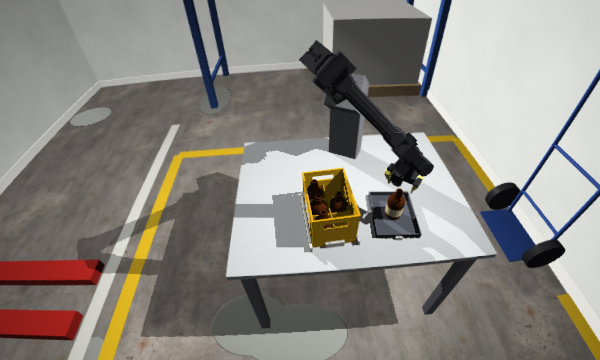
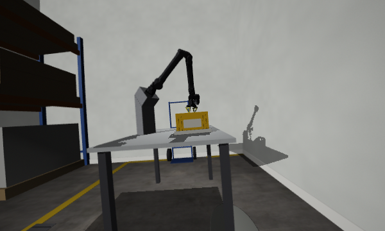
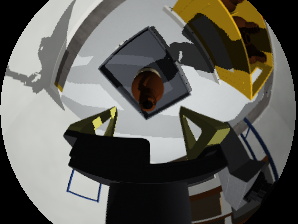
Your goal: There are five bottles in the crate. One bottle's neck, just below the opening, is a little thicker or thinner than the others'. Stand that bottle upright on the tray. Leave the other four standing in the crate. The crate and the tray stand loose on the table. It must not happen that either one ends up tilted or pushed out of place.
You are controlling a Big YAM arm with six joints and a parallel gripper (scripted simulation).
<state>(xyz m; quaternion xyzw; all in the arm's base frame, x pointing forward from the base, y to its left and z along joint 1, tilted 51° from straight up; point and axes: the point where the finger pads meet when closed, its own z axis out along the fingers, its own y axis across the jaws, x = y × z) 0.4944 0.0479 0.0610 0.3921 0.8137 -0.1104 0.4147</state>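
Now: the brown bottle 10 cm below my hand. From my hand the other things lie so: dark tray (17 cm below); crate (12 cm behind, 27 cm to the right, 10 cm below).
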